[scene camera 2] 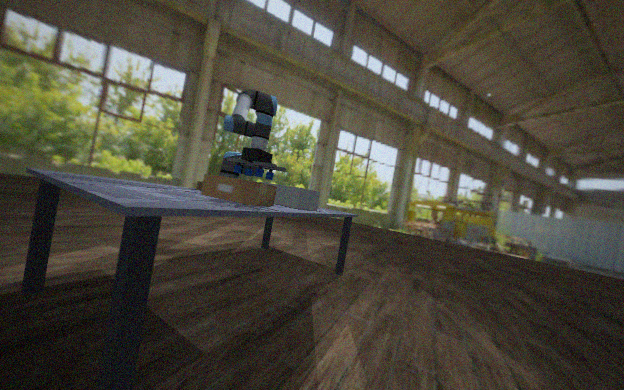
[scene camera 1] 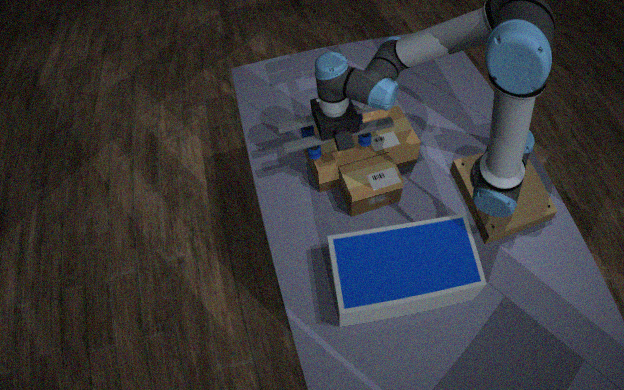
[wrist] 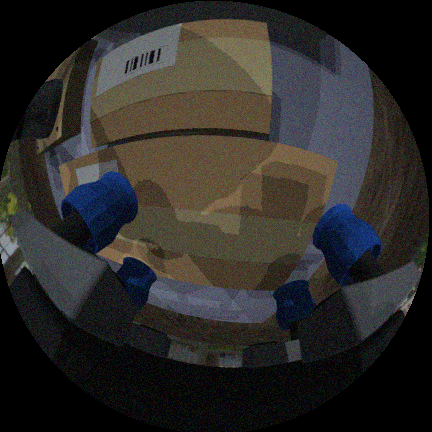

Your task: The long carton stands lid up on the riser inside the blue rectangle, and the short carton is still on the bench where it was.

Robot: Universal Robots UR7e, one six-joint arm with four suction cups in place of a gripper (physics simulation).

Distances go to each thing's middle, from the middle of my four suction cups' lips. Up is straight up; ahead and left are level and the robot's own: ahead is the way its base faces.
Labels:
I see the long carton [scene camera 1: 401, 141] 8 cm behind my suction cup, 1 cm to the left of it and 9 cm below it. Round my suction cup: short carton [scene camera 1: 375, 182] (3 cm behind, 13 cm to the left, 9 cm below); then riser with blue rectangle [scene camera 1: 387, 272] (2 cm ahead, 40 cm to the left, 8 cm below).

